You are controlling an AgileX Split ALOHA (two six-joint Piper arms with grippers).
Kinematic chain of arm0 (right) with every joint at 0, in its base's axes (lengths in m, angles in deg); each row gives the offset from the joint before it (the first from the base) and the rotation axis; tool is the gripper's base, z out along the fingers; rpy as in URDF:
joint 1: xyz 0 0 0.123 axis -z
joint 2: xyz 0 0 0 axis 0.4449 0.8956 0
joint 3: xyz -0.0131 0.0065 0.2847 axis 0.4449 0.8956 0
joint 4: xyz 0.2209 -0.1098 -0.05 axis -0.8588 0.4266 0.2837
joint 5: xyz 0 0 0 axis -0.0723 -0.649 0.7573
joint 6: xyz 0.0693 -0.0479 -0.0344 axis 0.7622 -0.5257 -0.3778
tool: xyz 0 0 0 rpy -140.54 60.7 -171.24
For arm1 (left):
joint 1: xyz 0 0 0.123 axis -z
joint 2: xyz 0 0 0 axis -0.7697 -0.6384 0
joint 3: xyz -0.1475 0.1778 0.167 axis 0.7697 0.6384 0
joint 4: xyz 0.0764 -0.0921 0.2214 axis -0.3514 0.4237 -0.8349
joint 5: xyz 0 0 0 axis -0.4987 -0.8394 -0.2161
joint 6: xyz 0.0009 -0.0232 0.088 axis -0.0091 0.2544 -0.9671
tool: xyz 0 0 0 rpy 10.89 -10.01 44.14
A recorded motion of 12 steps. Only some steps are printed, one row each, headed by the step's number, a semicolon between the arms.
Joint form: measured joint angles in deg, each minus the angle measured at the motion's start. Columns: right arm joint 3, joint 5, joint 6, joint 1, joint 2, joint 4; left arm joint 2, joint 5, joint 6, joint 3, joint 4, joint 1.
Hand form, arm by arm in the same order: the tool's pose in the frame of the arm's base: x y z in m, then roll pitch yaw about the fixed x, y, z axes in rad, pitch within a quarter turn. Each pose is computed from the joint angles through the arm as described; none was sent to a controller.
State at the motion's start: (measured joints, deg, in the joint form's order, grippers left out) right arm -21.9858 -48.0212 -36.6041 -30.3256 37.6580 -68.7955; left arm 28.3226 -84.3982 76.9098 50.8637 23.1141 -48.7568
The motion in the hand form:
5: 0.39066 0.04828 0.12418 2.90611 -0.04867 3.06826; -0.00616 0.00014 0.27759 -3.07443 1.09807 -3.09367
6: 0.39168 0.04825 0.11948 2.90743 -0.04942 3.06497; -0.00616 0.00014 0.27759 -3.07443 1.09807 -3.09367
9: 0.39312 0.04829 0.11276 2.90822 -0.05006 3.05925; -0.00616 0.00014 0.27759 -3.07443 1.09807 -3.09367
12: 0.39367 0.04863 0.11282 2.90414 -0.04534 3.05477; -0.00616 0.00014 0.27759 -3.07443 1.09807 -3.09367
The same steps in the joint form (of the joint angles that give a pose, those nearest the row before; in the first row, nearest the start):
5: 0.00 2.18 0.00 0.00 4.40 -0.13; 0.00 0.00 0.00 0.00 0.00 0.00
6: 0.00 2.83 0.00 0.00 5.08 -0.19; 0.00 0.00 0.00 0.00 0.00 0.00
9: 0.00 3.80 0.00 0.00 6.05 -0.35; 0.00 0.00 0.00 0.00 0.00 0.00
12: 0.00 4.12 0.00 0.00 6.05 -0.67; 0.00 0.00 0.00 0.00 0.00 0.00

